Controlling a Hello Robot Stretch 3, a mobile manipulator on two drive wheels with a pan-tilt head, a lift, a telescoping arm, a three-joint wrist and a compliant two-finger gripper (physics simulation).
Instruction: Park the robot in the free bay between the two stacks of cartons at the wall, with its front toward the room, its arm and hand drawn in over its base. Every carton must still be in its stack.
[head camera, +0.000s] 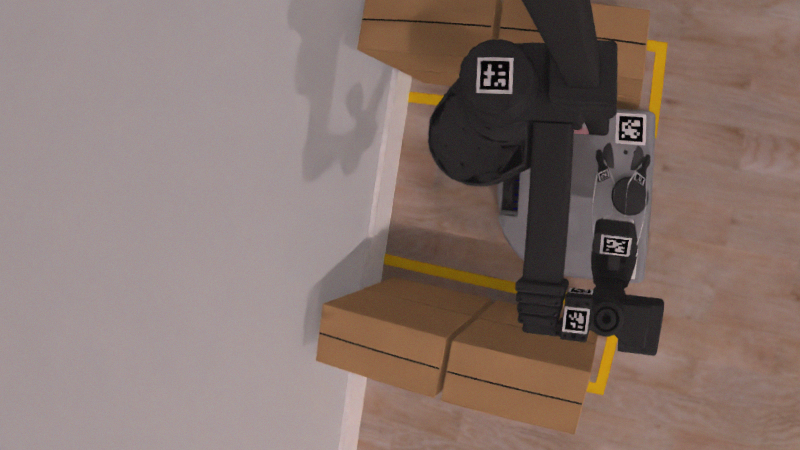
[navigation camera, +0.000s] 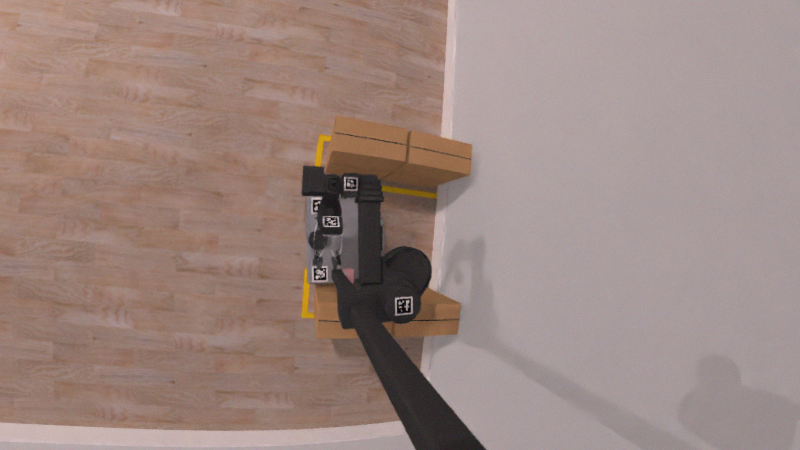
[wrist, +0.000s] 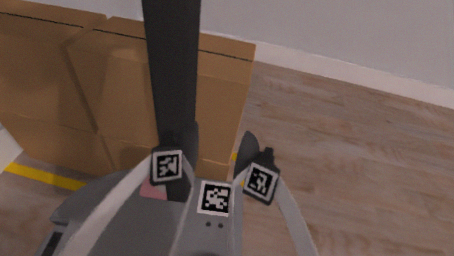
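Where they show: gripper, between the fingertips: (head camera: 623, 146) (navigation camera: 326, 268); robot's base, origin of its link: (navigation camera: 317, 238).
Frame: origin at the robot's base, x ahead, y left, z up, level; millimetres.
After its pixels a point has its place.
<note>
The grey base (head camera: 584, 223) {x -83, y -61, z 160 mm} (navigation camera: 349, 240) {x -118, y 3, z 160 mm} (wrist: 127, 225) stands between the two carton stacks, with floor showing between it and the wall. One stack (head camera: 386, 324) (navigation camera: 366, 142) is at the wrist end; the wrist overlaps its outer end in the head view. The other stack (head camera: 430, 36) {x -354, y 257, z 360 mm} (navigation camera: 441, 324) {x -416, y 308, z 360 mm} (wrist: 220, 110) is at the mast side, very close to the base edge and partly hidden by the mast. Both stacks look upright and together. The arm (head camera: 549, 212) {x -101, y -24, z 623 mm} (navigation camera: 369, 240) {x -100, y -18, z 623 mm} is drawn in. My gripper (head camera: 624, 156) {x -17, y 78, z 373 mm} (navigation camera: 326, 260) {x -17, y 78, z 373 mm} (wrist: 218, 143) {x -17, y 78, z 373 mm} is open and empty, folded back over the base.
The wall (head camera: 195, 223) {x -573, y -73, z 682 mm} (navigation camera: 615, 167) {x -583, y -174, z 892 mm} (wrist: 350, 30) runs behind both stacks. Yellow floor tape (head camera: 447, 272) {x -407, y -214, z 1 mm} (navigation camera: 411, 192) {x -437, y -212, z 2 mm} (wrist: 45, 177) marks the stack areas; tape also runs past their outer ends. The room's wooden floor (head camera: 738, 223) {x 263, y -40, z 0 mm} (navigation camera: 167, 223) {x 643, y -69, z 1 mm} lies on the base's other side.
</note>
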